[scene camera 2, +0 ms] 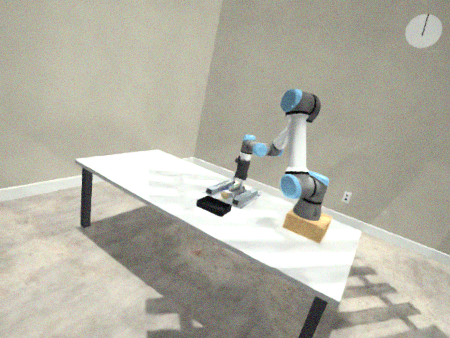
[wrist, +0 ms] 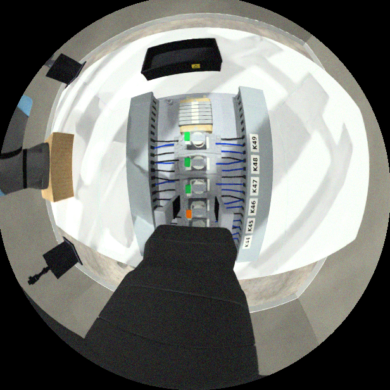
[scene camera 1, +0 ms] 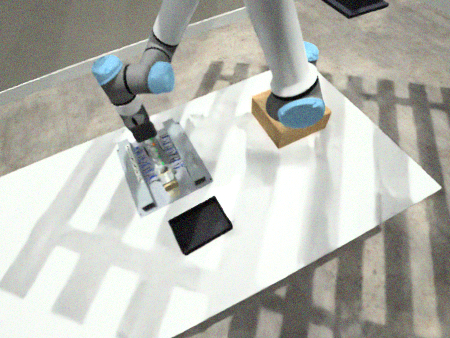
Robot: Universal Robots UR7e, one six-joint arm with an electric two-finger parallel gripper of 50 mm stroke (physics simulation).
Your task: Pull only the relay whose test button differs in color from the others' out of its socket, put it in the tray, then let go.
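Places are measured from the arm's base along level axes (x back, y right, z up), in centimetres.
Where they show: gripper, fingertip midpoint: (scene camera 2: 236, 187) (scene camera 1: 154, 151); arm's base, origin of the base link: (scene camera 2: 306, 214).
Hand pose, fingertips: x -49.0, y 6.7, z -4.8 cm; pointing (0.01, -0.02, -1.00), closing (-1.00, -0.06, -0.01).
Things, the pixels of their top centre, and the offset from my fingertips. "pt": a spot on its surface instead.
- grey panel, surface spot: (scene camera 1: 187, 191) pt dy -18.2, dx +5.7, dz -3.6 cm
- black tray, surface spot: (scene camera 1: 210, 240) (scene camera 2: 209, 209) pt dy -37.0, dx +7.0, dz -2.3 cm
The relay with an orange test button (wrist: 198, 206) sits in its socket in the row, level with label K46 in the wrist view. Relays with green buttons (wrist: 198, 139) (wrist: 198, 162) (wrist: 198, 186) sit in the same row on the grey panel (wrist: 225, 107) (scene camera 1: 187, 191). Part of another relay shows beyond the orange-button one, and the gripper body hides its button. My gripper (wrist: 197, 202) (scene camera 1: 151, 143) (scene camera 2: 238, 185) is open and empty, its fingertips on either side of the orange-button relay in the wrist view. Their exact height is unclear. The black tray (scene camera 1: 210, 240) (scene camera 2: 213, 207) (wrist: 170, 71) is empty.
Tall grey wire ducts (wrist: 140, 150) (wrist: 257, 110) flank the relay row, with black and blue wires running to them. Terminal blocks (wrist: 195, 112) stand at the row's tray end. The arm's base stands on a wooden block (scene camera 1: 287, 137) (scene camera 2: 305, 228) (wrist: 62, 170).
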